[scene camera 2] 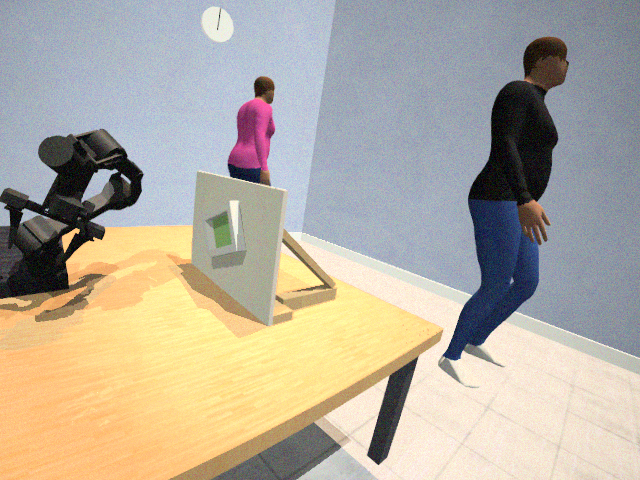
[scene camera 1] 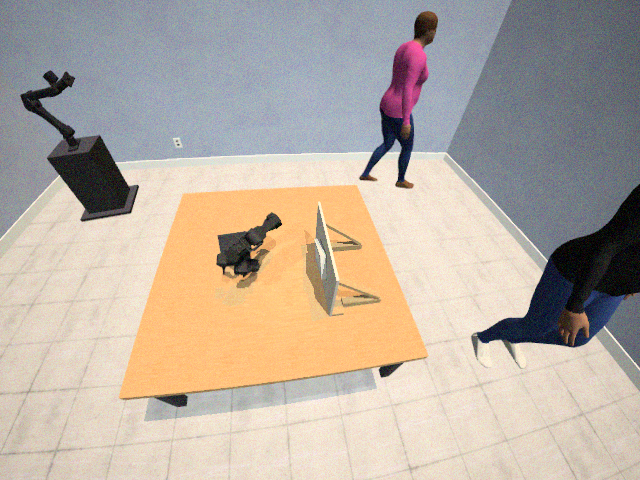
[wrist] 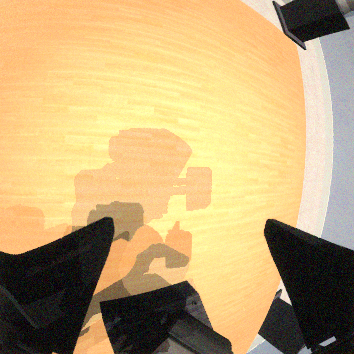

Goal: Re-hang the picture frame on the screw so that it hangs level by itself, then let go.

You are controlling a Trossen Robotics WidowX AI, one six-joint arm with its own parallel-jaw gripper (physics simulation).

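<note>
The picture frame [scene camera 1: 321, 259] [scene camera 2: 235, 223], light grey with a green picture, is on the front face of an upright pale board [scene camera 1: 331, 295] [scene camera 2: 259, 248]. In scene camera 2 it looks tilted, its lower edge out of line with the board's edges. The screw is hidden. My gripper [scene camera 1: 234, 273] [scene camera 2: 40, 252] [wrist: 191, 227] is open and empty, its fingers wide apart. It points down over the table beside the arm's base, well to the left of the board in scene camera 1. Neither frame nor board shows in the wrist view.
Two wooden braces [scene camera 1: 347, 246] [scene camera 1: 361, 300] stand behind the board on the wooden table [scene camera 1: 258, 351] [scene camera 2: 206, 392]. A dark pedestal [scene camera 1: 95, 178] with another arm stands beyond the table. A person in pink [scene camera 1: 405, 77] [scene camera 2: 253, 134] and one in black [scene camera 1: 594, 263] [scene camera 2: 522, 144] are on the floor nearby.
</note>
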